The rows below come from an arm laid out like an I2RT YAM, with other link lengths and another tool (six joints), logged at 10 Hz.
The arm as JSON. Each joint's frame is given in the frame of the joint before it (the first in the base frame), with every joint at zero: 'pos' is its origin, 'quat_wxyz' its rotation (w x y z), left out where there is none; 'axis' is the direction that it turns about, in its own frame. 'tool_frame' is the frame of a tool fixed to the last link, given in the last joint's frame.
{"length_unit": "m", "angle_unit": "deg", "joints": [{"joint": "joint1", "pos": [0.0, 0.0, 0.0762], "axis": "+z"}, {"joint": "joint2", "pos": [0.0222, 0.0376, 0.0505], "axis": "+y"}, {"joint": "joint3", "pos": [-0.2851, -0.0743, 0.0], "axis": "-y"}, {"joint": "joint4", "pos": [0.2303, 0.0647, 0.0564], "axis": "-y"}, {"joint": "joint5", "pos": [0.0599, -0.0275, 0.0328], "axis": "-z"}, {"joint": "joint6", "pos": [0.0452, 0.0, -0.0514], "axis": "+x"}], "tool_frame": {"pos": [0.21, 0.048, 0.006], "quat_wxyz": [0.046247, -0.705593, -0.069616, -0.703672]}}
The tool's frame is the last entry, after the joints.
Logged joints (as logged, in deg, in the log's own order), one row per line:
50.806, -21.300, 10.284, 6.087, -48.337, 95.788
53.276, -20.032, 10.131, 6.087, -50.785, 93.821
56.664, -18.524, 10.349, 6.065, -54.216, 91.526
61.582, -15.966, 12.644, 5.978, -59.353, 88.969
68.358, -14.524, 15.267, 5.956, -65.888, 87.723
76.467, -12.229, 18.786, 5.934, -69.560, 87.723
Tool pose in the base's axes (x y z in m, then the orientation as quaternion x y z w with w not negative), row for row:
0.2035, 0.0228, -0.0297, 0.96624, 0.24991, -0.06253, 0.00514
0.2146, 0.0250, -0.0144, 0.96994, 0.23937, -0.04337, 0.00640
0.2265, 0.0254, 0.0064, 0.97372, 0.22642, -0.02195, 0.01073
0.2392, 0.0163, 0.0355, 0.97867, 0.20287, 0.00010, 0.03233
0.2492, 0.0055, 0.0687, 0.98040, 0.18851, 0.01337, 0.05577
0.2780, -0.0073, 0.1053, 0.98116, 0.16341, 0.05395, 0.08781
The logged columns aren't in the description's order. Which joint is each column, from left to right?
Columns, left to right: joint3, joint6, joint5, joint1, joint4, joint2.
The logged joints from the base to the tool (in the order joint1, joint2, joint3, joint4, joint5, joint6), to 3 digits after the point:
6.087, 95.788, 50.806, -48.337, 10.284, -21.300
6.087, 93.821, 53.276, -50.785, 10.131, -20.032
6.065, 91.526, 56.664, -54.216, 10.349, -18.524
5.978, 88.969, 61.582, -59.353, 12.644, -15.966
5.956, 87.723, 68.358, -65.888, 15.267, -14.524
5.934, 87.723, 76.467, -69.560, 18.786, -12.229

